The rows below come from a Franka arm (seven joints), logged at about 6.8 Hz.
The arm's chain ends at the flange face. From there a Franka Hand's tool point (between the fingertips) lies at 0.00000 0.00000 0.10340 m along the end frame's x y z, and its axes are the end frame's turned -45 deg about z.
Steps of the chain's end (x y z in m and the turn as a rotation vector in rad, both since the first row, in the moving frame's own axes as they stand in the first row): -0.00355 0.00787 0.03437 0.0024 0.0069 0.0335; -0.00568 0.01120 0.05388 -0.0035 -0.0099 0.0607; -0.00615 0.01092 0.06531 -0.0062 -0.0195 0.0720; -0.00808 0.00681 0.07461 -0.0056 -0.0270 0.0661; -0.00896 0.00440 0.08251 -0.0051 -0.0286 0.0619; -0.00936 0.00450 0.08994 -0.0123 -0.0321 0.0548; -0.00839 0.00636 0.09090 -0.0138 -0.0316 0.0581
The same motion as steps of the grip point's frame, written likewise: -0.00740 0.00340 0.03437 -0.0032 0.0066 0.0335; -0.01290 0.00341 0.05387 0.0045 -0.0095 0.0607; -0.01391 0.00233 0.06529 0.0094 -0.0182 0.0720; -0.01286 -0.00254 0.07457 0.0151 -0.0231 0.0661; -0.01186 -0.00502 0.08247 0.0166 -0.0238 0.0619; -0.01300 -0.00497 0.08988 0.0140 -0.0314 0.0548; -0.01371 -0.00283 0.09084 0.0126 -0.0321 0.0581
